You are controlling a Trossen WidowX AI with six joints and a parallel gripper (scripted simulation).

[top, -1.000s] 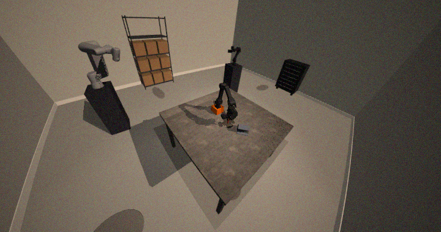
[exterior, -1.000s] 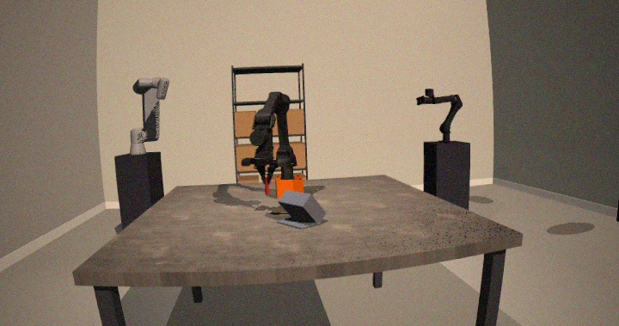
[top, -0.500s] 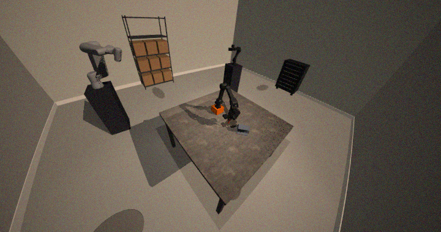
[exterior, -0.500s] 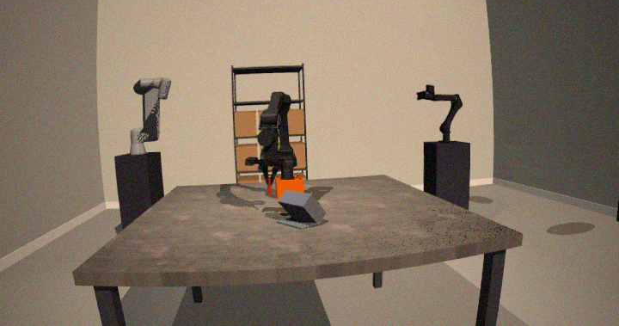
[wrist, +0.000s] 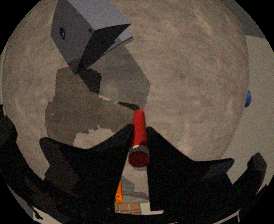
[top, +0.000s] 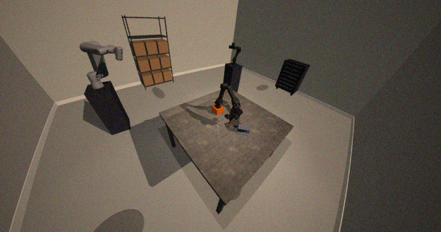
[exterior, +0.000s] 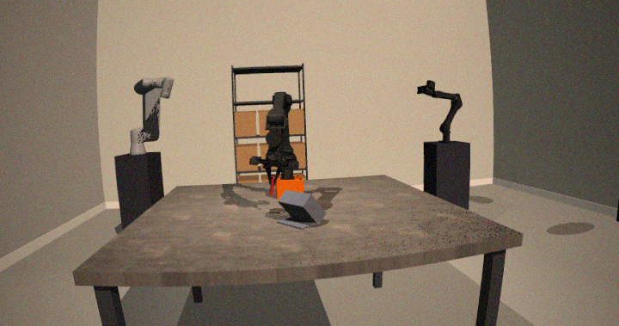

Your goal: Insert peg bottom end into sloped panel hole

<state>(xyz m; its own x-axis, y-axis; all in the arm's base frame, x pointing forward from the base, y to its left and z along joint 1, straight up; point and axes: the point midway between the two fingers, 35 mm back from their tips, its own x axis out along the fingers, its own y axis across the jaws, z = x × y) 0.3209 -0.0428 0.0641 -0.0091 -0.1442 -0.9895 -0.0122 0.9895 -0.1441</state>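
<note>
Now: the grey sloped panel 12 cm ahead of my gripper tip, 11 cm to the left of it and 6 cm below it. Round my gripper tip: red round peg: 2 cm above.
</note>
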